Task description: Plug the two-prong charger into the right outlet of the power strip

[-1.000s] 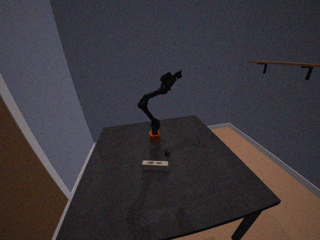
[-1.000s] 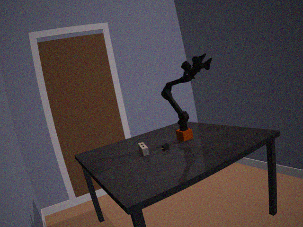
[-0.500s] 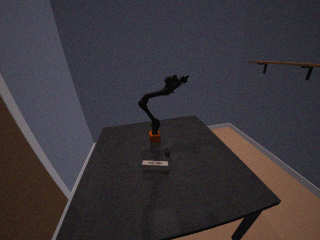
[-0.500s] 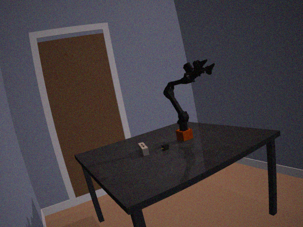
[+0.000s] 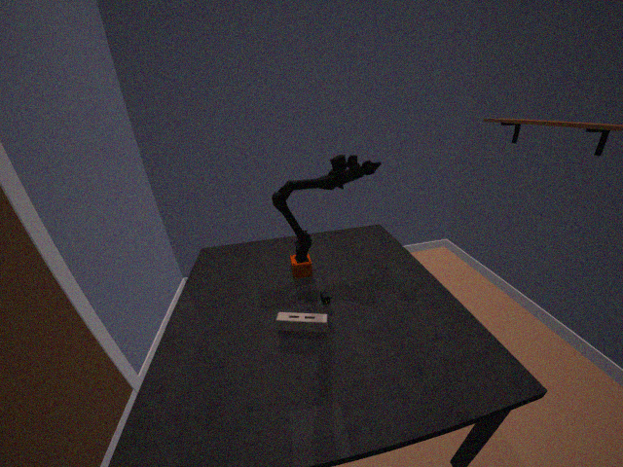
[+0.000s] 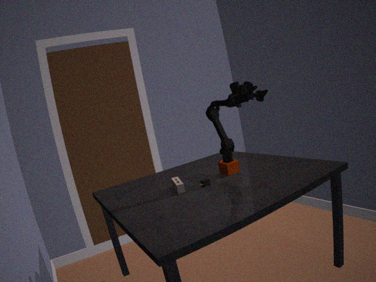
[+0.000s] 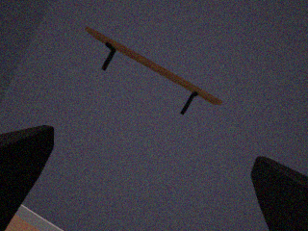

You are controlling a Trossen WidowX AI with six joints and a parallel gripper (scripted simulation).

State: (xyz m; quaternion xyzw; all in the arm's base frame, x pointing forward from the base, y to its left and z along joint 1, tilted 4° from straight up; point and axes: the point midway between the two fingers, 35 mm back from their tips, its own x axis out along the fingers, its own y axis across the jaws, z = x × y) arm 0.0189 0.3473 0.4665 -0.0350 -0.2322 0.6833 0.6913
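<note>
The two-prong charger is 250 mm ahead of my gripper tip, 380 mm to the right of it and 510 mm below it.
</note>
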